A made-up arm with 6 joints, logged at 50 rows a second.
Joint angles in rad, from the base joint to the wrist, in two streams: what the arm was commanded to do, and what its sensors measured. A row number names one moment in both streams.
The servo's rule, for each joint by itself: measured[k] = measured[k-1] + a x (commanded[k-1-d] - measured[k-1]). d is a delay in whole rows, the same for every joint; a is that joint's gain. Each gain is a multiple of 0.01, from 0.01 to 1. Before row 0 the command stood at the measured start. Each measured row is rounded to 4 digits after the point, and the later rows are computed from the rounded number. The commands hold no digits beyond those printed.
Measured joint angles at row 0: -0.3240 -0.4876 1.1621 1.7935 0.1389 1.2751
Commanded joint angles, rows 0 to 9: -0.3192 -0.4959 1.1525 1.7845 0.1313 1.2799; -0.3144 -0.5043 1.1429 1.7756 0.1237 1.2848; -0.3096 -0.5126 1.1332 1.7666 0.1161 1.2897; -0.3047 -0.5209 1.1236 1.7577 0.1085 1.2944; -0.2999 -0.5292 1.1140 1.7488 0.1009 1.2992; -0.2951 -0.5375 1.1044 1.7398 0.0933 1.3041; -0.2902 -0.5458 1.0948 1.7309 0.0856 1.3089; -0.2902 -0.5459 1.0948 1.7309 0.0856 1.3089; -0.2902 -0.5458 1.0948 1.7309 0.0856 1.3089; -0.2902 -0.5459 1.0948 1.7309 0.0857 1.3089
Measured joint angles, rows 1 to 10: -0.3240 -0.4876 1.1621 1.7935 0.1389 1.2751; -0.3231 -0.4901 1.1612 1.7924 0.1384 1.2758; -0.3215 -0.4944 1.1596 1.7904 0.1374 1.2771; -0.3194 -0.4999 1.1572 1.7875 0.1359 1.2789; -0.3168 -0.5062 1.1542 1.7839 0.1340 1.2811; -0.3138 -0.5131 1.1506 1.7797 0.1317 1.2836; -0.3104 -0.5204 1.1464 1.7749 0.1290 1.2865; -0.3068 -0.5280 1.1418 1.7696 0.1260 1.2896; -0.3038 -0.5334 1.1376 1.7650 0.1232 1.2923; -0.3014 -0.5371 1.1337 1.7609 0.1206 1.2946
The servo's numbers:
d 1
a 0.18 0.30 0.09 0.12 0.07 0.14

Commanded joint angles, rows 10 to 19: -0.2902 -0.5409 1.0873 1.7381 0.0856 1.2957; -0.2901 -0.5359 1.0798 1.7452 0.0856 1.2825; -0.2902 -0.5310 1.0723 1.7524 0.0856 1.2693; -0.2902 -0.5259 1.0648 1.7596 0.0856 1.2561; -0.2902 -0.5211 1.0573 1.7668 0.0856 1.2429; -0.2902 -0.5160 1.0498 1.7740 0.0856 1.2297; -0.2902 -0.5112 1.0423 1.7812 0.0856 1.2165; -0.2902 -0.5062 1.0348 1.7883 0.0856 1.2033; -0.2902 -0.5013 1.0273 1.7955 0.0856 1.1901; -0.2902 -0.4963 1.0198 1.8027 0.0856 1.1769
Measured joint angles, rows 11 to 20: -0.2994 -0.5397 1.1302 1.7573 0.1182 1.2966; -0.2977 -0.5401 1.1263 1.7550 0.1159 1.2965; -0.2963 -0.5388 1.1221 1.7538 0.1138 1.2945; -0.2952 -0.5365 1.1176 1.7536 0.1118 1.2910; -0.2943 -0.5333 1.1128 1.7543 0.1100 1.2861; -0.2936 -0.5296 1.1078 1.7558 0.1083 1.2801; -0.2930 -0.5255 1.1026 1.7580 0.1067 1.2730; -0.2925 -0.5212 1.0972 1.7608 0.1052 1.2651; -0.2921 -0.5167 1.0916 1.7641 0.1038 1.2564; -0.2918 -0.5121 1.0858 1.7679 0.1025 1.2471
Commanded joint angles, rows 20 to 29: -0.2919 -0.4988 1.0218 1.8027 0.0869 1.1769; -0.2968 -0.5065 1.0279 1.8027 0.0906 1.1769; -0.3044 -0.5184 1.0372 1.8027 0.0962 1.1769; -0.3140 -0.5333 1.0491 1.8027 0.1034 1.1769; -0.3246 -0.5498 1.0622 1.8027 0.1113 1.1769; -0.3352 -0.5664 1.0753 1.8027 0.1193 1.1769; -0.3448 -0.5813 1.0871 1.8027 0.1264 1.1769; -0.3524 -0.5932 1.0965 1.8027 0.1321 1.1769; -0.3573 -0.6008 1.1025 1.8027 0.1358 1.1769; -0.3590 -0.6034 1.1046 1.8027 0.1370 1.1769
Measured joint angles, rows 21 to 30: -0.2915 -0.5074 1.0799 1.7721 0.1013 1.2373; -0.2916 -0.5048 1.0747 1.7758 0.1003 1.2288; -0.2925 -0.5053 1.0705 1.7790 0.0996 1.2215; -0.2946 -0.5092 1.0675 1.7818 0.0994 1.2153; -0.2981 -0.5164 1.0658 1.7843 0.0997 1.2099; -0.3029 -0.5264 1.0655 1.7865 0.1005 1.2053; -0.3087 -0.5384 1.0664 1.7884 0.1018 1.2013; -0.3152 -0.5513 1.0683 1.7901 0.1035 1.1979; -0.3219 -0.5639 1.0708 1.7916 0.1055 1.1950; -0.3283 -0.5750 1.0737 1.7929 0.1076 1.1925
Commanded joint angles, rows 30 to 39: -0.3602 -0.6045 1.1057 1.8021 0.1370 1.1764; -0.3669 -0.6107 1.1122 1.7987 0.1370 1.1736; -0.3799 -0.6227 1.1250 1.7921 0.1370 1.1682; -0.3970 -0.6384 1.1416 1.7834 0.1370 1.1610; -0.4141 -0.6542 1.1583 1.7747 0.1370 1.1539; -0.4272 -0.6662 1.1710 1.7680 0.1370 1.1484; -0.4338 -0.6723 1.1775 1.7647 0.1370 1.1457; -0.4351 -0.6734 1.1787 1.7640 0.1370 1.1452; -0.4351 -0.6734 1.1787 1.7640 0.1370 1.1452; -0.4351 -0.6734 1.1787 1.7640 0.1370 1.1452
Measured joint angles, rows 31 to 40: -0.3338 -0.5835 1.0765 1.7941 0.1097 1.1903; -0.3386 -0.5898 1.0791 1.7951 0.1116 1.1884; -0.3437 -0.5961 1.0821 1.7955 0.1134 1.1863; -0.3502 -0.6041 1.0860 1.7951 0.1151 1.1838; -0.3586 -0.6144 1.0910 1.7937 0.1166 1.1806; -0.3686 -0.6263 1.0971 1.7914 0.1180 1.1769; -0.3791 -0.6383 1.1038 1.7886 0.1193 1.1729; -0.3889 -0.6485 1.1104 1.7857 0.1205 1.1691; -0.3972 -0.6560 1.1165 1.7831 0.1217 1.1658; -0.4040 -0.6612 1.1221 1.7808 0.1228 1.1629
